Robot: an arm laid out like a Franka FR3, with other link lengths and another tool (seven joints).
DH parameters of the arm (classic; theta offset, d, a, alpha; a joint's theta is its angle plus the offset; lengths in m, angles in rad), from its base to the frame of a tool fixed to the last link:
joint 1: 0 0.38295 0 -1.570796
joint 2: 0 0 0 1.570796
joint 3: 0 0.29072 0.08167 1.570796
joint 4: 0 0 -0.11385 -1.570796
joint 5: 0 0.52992 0 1.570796
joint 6: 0 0 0.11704 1.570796
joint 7: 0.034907 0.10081 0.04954 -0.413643
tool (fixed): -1.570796 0.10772 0 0
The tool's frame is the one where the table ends.
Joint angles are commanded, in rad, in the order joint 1, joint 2, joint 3, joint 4, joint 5, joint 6, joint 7. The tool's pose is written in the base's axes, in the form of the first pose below.
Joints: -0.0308, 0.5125, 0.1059, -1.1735, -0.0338, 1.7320, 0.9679
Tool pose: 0.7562 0.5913 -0.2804 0.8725; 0.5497 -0.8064 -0.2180 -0.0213; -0.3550 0.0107 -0.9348 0.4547; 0 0 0 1
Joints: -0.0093, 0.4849, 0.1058, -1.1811, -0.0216, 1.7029, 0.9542
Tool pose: 0.7331 0.6191 -0.2817 0.8645; 0.5786 -0.7853 -0.2201 -0.0006; -0.3575 -0.0016 -0.9339 0.4696; 0 0 0 1
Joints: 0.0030, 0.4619, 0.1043, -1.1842, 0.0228, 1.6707, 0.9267
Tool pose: 0.7060 0.6470 -0.2881 0.8564; 0.6187 -0.7614 -0.1937 0.0168; -0.3447 -0.0414 -0.9378 0.4813; 0 0 0 1
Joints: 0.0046, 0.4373, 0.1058, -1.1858, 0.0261, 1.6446, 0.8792
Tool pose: 0.6730 0.6857 -0.2774 0.8515; 0.6547 -0.7267 -0.2080 0.0196; -0.3442 -0.0417 -0.9380 0.4981; 0 0 0 1
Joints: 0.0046, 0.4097, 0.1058, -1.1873, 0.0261, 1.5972, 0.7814
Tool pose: 0.5988 0.7548 -0.2679 0.8450; 0.7170 -0.6542 -0.2405 0.0197; -0.3568 -0.0481 -0.9329 0.5150; 0 0 0 1
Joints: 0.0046, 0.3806, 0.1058, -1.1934, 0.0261, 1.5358, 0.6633
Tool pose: 0.4959 0.8271 -0.2644 0.8356; 0.7826 -0.5577 -0.2767 0.0205; -0.3763 -0.0697 -0.9239 0.5281; 0 0 0 1
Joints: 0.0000, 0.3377, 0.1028, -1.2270, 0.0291, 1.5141, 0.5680
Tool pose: 0.4209 0.8735 -0.2446 0.8276; 0.8244 -0.4808 -0.2986 0.0172; -0.3785 -0.0760 -0.9225 0.5389; 0 0 0 1
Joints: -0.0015, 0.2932, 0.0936, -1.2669, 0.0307, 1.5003, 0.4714
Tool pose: 0.3453 0.9122 -0.2208 0.8200; 0.8580 -0.4021 -0.3196 0.0123; -0.3804 -0.0791 -0.9215 0.5474; 0 0 0 1
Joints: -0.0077, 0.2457, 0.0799, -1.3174, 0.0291, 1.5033, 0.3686
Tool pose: 0.2741 0.9431 -0.1883 0.8142; 0.8830 -0.3243 -0.3394 0.0003; -0.3811 -0.0732 -0.9216 0.5531; 0 0 0 1
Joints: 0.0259, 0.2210, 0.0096, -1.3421, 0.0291, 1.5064, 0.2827
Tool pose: 0.2312 0.9589 -0.1646 0.8128; 0.8912 -0.2766 -0.3594 -0.0222; -0.3902 -0.0635 -0.9186 0.5573; 0 0 0 1
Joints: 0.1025, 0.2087, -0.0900, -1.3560, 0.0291, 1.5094, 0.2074
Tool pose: 0.1844 0.9727 -0.1406 0.8133; 0.8960 -0.2252 -0.3828 -0.0328; -0.4040 -0.0554 -0.9131 0.5599; 0 0 0 1
